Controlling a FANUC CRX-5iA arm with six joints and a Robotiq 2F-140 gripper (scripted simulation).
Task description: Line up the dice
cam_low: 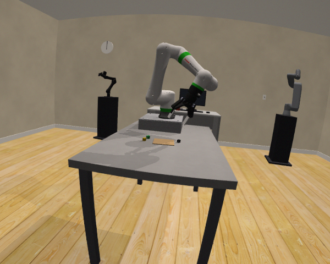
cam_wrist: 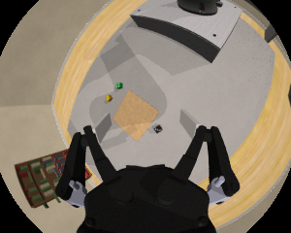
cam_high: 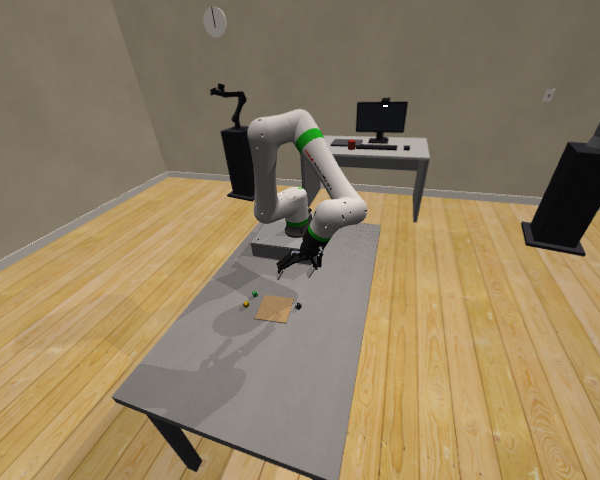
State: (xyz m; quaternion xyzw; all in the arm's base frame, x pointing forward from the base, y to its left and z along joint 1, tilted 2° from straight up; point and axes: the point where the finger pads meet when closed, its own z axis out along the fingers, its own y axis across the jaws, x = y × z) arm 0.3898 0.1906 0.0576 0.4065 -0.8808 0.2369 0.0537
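Now: hand 180 mm to the left of the yellow die, 140 mm above it and 130 mm short of it. The rest, counted from my hand: tan mat (150 mm below, 80 mm ahead, 60 mm to the right); then green die (190 mm to the right, 140 mm below, 50 mm ahead); then black die (140 mm below, 40 mm ahead, 30 mm to the left).
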